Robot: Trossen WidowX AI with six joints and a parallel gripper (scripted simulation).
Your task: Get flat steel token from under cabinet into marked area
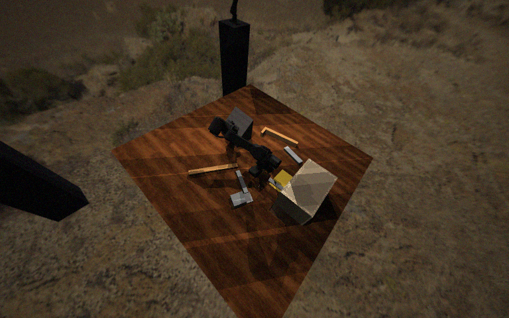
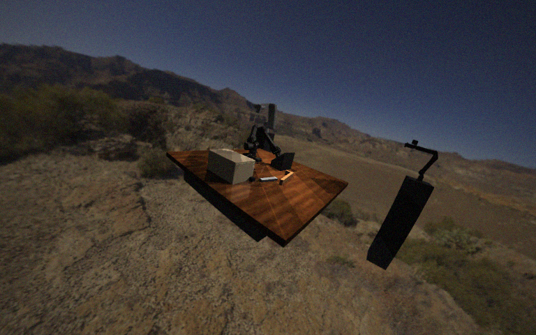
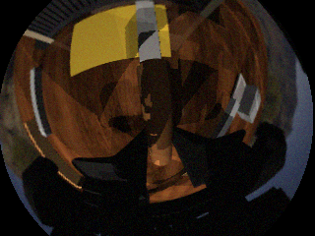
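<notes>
My gripper tip is now 20 mm short of the grey scraper and 160 mm to the left of it. Round my gripper tip: wooden stick: 220 mm behind, 190 mm to the right; grey block: 40 mm ahead, 230 mm to the right, 10 mm above; grey bar: 80 mm ahead, 280 mm to the left.
</notes>
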